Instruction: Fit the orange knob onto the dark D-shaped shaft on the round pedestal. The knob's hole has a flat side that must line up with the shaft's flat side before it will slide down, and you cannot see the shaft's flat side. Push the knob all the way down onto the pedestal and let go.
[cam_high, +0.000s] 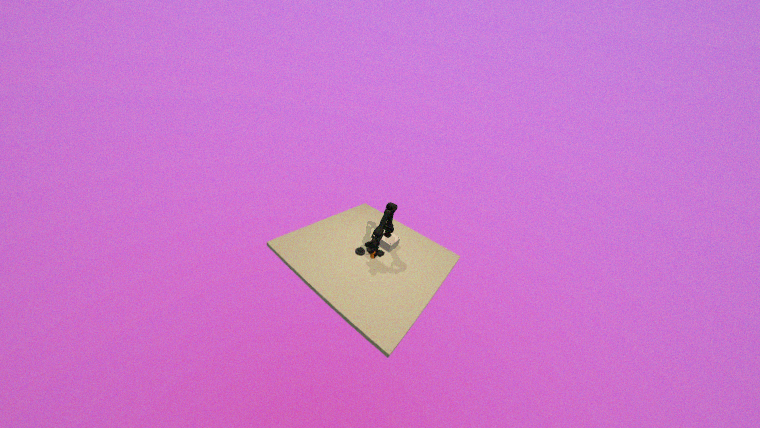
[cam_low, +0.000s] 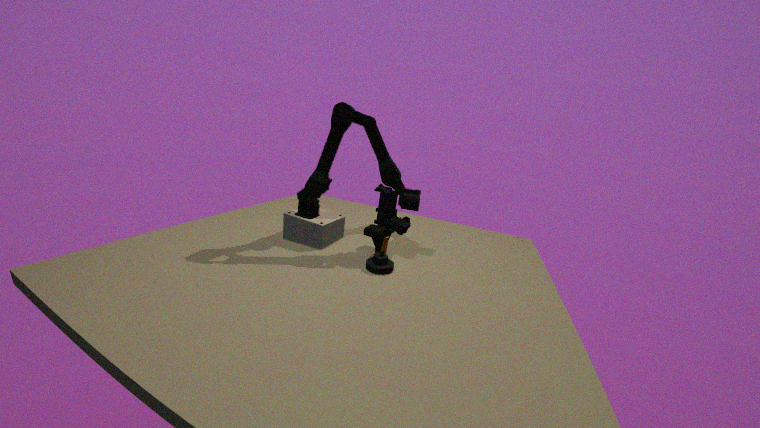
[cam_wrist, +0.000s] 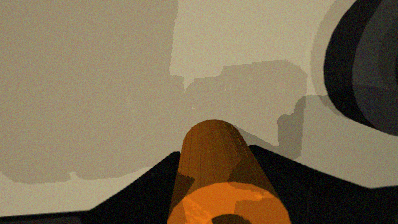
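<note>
The round dark pedestal lies 3 cm ahead of my gripper tip, 11 cm to the right of it and 2 cm above it. Also, from my gripper tip: orange knob 2 cm above.
</note>
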